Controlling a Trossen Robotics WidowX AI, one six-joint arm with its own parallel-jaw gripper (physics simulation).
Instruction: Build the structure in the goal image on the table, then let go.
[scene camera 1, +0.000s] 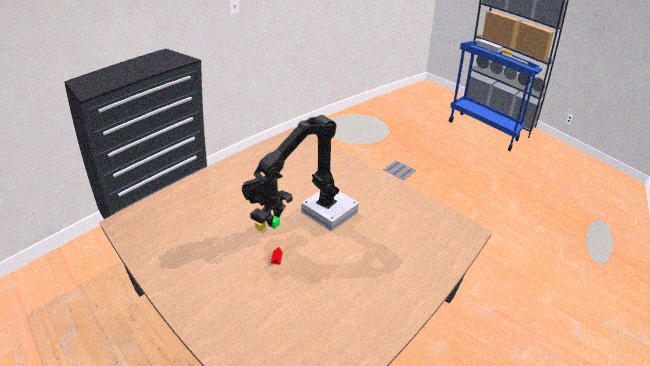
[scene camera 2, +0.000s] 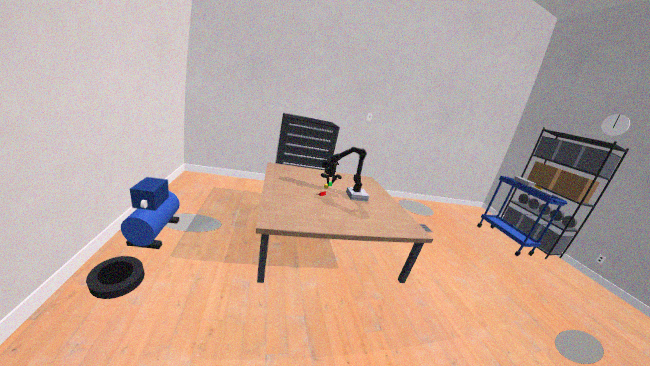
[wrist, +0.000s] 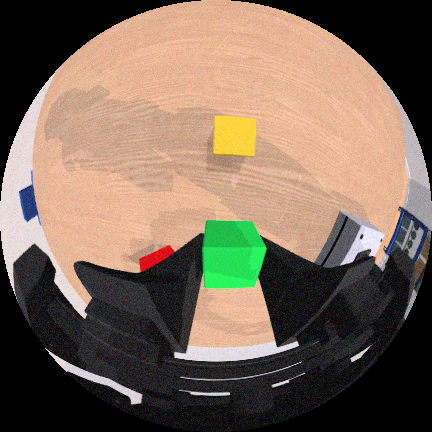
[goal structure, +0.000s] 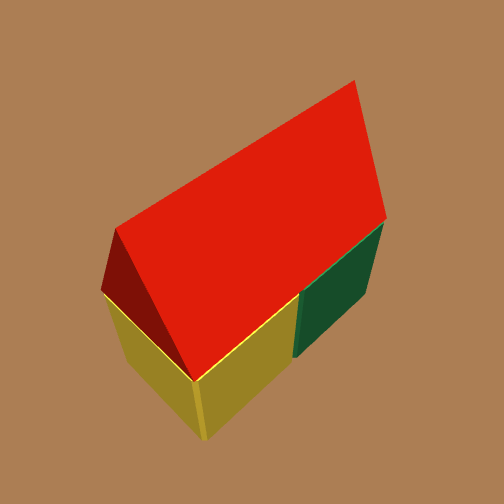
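Seen in the pictures: gripper, between the fingertips: (scene camera 1: 273, 223) (scene camera 2: 329, 184) (wrist: 228, 239); arm's base, origin of its link: (scene camera 1: 326, 202) (scene camera 2: 356, 190).
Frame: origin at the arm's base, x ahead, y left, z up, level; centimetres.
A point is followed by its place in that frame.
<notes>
My gripper (scene camera 1: 272, 219) @(y -7.5, x 25.2, z 0.7 cm) (wrist: 228, 239) @(y -7.5, x 25.2, z 0.7 cm) is shut on a green cube (scene camera 1: 276, 222) @(y -5.5, x 25.6, z 2.9 cm) (scene camera 2: 330, 184) @(y -5.5, x 25.2, z 2.0 cm) (wrist: 232, 260) @(y -8.0, x 25.3, z 3.5 cm) and holds it above the table (scene camera 1: 320, 320) @(y 31.1, x 48.2, z -5.5 cm) (scene camera 2: 300, 215) @(y 37.5, x 61.4, z -5.5 cm) (wrist: 175, 45) @(y -29.7, x 31.9, z -5.6 cm). A yellow cube (scene camera 1: 260, 226) @(y -13.4, x 26.3, z -3.2 cm) (scene camera 2: 326, 186) @(y -13.1, x 25.4, z -3.5 cm) (wrist: 234, 136) @(y -14.6, x 24.9, z -2.3 cm) sits on the table near the held cube, partly behind the gripper in scene camera 1; in the wrist view it lies ahead of the fingertips, apart from the green cube. A small red block with a pointed end (scene camera 1: 276, 256) @(y 2.2, x 35.2, z -3.1 cm) (scene camera 2: 322, 193) @(y 2.5, x 34.3, z -3.8 cm) (wrist: 156, 258) @(y -0.1, x 33.9, z -4.6 cm) lies on the table, partly hidden by a finger in the wrist view.
The arm's grey base (scene camera 1: 331, 212) @(y 5.3, x 4.2, z 0.0 cm) (scene camera 2: 358, 195) @(y 9.4, x 2.5, z -0.4 cm) (wrist: 350, 240) @(y -5.3, x 6.8, z -0.9 cm) stands on the table, to the right of the cubes in both scene views. A black drawer cabinet (scene camera 1: 145, 130) (scene camera 2: 307, 140) stands behind the table. A blue cart (scene camera 1: 500, 59) (scene camera 2: 532, 187) stands away on the floor.
</notes>
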